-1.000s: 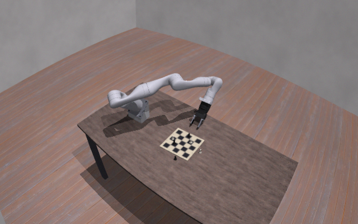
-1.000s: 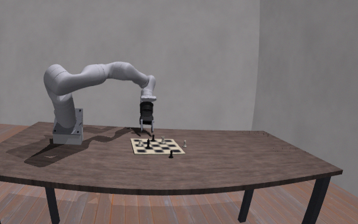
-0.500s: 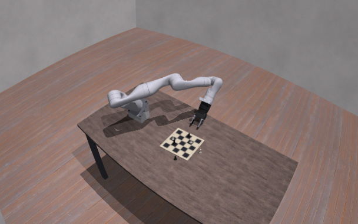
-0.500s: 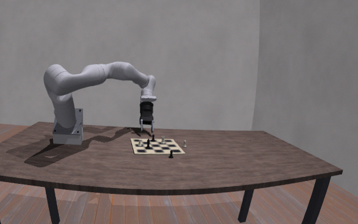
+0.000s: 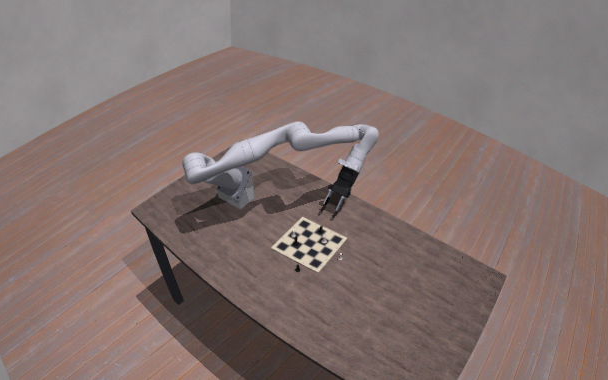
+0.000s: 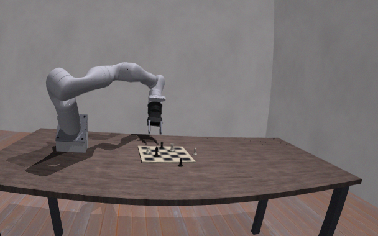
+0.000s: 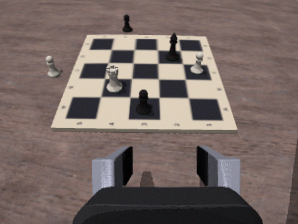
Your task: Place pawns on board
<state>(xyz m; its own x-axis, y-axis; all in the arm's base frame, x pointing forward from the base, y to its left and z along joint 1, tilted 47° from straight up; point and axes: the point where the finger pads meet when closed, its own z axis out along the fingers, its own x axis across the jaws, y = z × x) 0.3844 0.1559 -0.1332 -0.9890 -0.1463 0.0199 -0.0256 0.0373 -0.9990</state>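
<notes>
My gripper is now 19 cm to the left of the chessboard, 6 cm above it and 4 cm short of it.
</notes>
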